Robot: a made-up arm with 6 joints.
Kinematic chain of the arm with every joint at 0, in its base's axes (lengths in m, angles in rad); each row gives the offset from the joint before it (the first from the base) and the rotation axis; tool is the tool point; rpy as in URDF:
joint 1: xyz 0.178 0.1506 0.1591 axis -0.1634 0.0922 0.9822
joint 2: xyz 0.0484 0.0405 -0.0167 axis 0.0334 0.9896 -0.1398
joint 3: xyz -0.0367 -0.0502 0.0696 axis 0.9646 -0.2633 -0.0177
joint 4: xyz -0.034 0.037 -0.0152 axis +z
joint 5: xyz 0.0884 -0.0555 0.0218 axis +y
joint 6: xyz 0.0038 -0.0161 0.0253 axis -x
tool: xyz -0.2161 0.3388 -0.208 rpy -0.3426 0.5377 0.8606
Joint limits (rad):
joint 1: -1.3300..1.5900
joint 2: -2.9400..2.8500
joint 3: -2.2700..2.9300
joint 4: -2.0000..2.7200
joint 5: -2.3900..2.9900
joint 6: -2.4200..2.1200
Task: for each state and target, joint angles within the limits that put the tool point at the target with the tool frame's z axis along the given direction. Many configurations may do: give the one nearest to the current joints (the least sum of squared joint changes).
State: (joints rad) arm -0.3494 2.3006 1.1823 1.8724 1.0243 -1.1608
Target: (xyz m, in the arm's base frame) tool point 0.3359 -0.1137 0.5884 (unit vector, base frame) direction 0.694 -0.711 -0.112
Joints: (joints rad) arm -0.1677 1.6823 1.3890 1.8012 0.7923 -1.2080
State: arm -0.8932 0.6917 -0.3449 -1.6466 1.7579 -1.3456
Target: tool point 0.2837 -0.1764 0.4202 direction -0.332 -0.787 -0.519
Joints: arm -0.5928 -0.2222 0.1087 -1.4138 1.8819 -0.7634
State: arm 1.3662 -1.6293 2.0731 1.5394 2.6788 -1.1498
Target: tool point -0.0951 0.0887 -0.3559 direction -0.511 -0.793 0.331
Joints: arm 1.4470 -2.4448 1.4757 1.8485 2.9900 -1.6388
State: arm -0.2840 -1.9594 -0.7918 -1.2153 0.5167 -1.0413
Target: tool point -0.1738 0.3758 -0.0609 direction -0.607 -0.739 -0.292
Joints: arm 0.0577 -2.2362 -0.7007 -0.3130 0.5174 -1.8249
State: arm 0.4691 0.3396 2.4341 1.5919 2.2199 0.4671
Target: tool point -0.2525 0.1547 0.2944 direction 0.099 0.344 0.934
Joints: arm -0.2270 0.5129 2.8701 1.6476 2.8919 -0.0557
